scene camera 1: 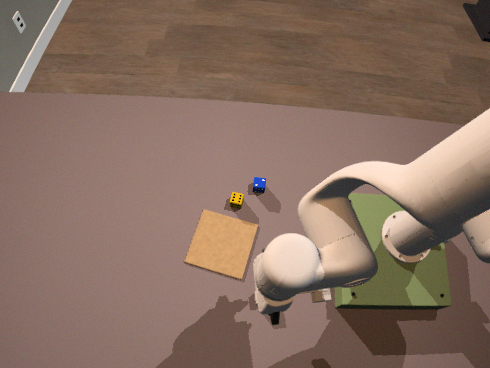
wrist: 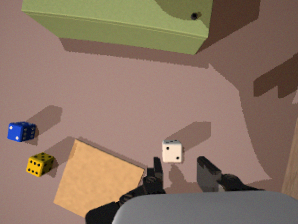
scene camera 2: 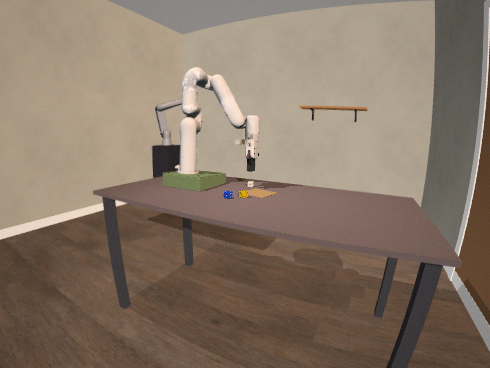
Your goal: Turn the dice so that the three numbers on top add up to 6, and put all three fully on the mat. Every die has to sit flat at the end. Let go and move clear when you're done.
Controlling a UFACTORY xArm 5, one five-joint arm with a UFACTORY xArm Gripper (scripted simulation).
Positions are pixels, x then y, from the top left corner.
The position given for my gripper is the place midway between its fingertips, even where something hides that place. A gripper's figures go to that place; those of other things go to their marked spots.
Labels:
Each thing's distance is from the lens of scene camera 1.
my gripper [scene camera 1: 265, 290]: 74 cm
tan mat [scene camera 1: 221, 243]: 85 cm

